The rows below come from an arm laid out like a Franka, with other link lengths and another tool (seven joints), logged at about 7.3 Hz.
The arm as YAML. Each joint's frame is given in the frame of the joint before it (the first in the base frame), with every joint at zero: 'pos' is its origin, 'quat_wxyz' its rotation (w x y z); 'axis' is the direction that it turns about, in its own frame. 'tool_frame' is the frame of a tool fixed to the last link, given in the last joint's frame.
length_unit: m
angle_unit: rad
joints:
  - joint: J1
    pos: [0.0, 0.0, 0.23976]
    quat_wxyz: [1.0, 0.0, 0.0, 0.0]
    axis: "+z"
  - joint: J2
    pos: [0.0, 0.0, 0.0]
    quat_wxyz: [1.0, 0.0, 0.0, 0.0]
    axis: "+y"
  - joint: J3
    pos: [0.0, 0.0, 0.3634]
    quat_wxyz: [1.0, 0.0, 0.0, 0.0]
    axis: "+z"
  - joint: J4
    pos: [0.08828, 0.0, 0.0]
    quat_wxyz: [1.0, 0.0, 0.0, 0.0]
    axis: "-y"
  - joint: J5
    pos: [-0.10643, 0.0, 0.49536]
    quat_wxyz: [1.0, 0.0, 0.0, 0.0]
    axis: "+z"
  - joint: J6
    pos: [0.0, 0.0, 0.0]
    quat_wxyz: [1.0, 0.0, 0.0, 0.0]
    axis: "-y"
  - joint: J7
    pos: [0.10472, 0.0, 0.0]
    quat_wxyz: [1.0, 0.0, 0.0, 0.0]
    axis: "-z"
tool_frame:
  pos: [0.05, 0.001, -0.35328]
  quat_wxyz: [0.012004, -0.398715, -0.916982, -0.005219]
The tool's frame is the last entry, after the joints.
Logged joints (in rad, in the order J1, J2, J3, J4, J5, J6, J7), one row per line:
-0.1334, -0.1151, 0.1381, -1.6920, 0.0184, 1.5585, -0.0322
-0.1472, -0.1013, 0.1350, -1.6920, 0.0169, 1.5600, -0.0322
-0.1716, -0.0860, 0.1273, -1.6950, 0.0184, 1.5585, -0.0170
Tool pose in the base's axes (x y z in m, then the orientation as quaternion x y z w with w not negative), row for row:
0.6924, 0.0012, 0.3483, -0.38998, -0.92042, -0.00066, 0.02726
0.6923, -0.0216, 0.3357, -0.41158, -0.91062, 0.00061, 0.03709
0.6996, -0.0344, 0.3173, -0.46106, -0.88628, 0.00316, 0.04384
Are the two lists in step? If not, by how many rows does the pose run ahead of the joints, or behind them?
The pose runs 1 row ahead of the joints: the pose in row i belongs to the joints in row i + 1.
